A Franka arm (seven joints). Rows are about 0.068 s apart.
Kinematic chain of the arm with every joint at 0, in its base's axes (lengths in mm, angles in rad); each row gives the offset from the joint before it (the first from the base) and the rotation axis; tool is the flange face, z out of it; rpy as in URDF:
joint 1: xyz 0 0 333 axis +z
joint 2: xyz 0 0 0 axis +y
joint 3: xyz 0 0 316 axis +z
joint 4: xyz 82.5 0 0 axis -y
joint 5: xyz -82.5 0 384 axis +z
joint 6: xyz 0 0 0 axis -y
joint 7: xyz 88 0 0 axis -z
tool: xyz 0 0 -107 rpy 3.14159 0 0
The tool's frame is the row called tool.
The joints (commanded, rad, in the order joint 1, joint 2, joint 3, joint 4, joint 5, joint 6, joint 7), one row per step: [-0.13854 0.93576 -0.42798 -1.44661 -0.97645 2.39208 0.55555]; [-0.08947 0.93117 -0.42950 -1.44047 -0.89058 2.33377 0.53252]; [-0.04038 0.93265 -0.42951 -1.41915 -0.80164 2.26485 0.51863]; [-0.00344 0.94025 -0.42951 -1.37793 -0.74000 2.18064 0.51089]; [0.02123 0.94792 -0.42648 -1.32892 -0.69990 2.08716 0.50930]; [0.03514 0.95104 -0.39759 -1.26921 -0.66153 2.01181 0.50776]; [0.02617 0.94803 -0.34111 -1.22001 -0.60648 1.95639 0.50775]
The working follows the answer.
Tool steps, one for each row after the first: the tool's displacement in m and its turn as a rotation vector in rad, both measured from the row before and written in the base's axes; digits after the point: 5 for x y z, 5 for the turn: [0.01211 0.02662 0.00450 0.02641 -0.00039 -0.03627]; [0.01354 0.02878 0.00518 0.02719 -0.00652 -0.04355]; [0.01239 0.02197 0.00860 0.00585 0.00162 -0.04470]; [0.00969 0.01633 0.01112 -0.00589 0.00648 -0.04862]; [0.01495 0.02541 0.01343 0.02176 -0.01602 -0.02558]; [0.01138 0.02494 0.00826 0.06891 -0.02774 -0.03012]
Tool pose at each row, in the base's axes (x y z in m, rotation vector in rad; rounded; the steps above come from the unrounded poses): [0.64456 -0.34404 0.17398 2.14300 -0.19398 0.00900]; [0.65667 -0.31741 0.17848 2.16546 -0.23434 -0.01427]; [0.67021 -0.28864 0.18367 2.18744 -0.28654 -0.03539]; [0.68260 -0.26666 0.19227 2.18659 -0.33479 -0.06298]; [0.69229 -0.25034 0.20339 2.17209 -0.38403 -0.09589]; [0.70724 -0.22493 0.21682 2.19090 -0.42178 -0.09739]; [0.71863 -0.19999 0.22508 2.25624 -0.47344 -0.09939]

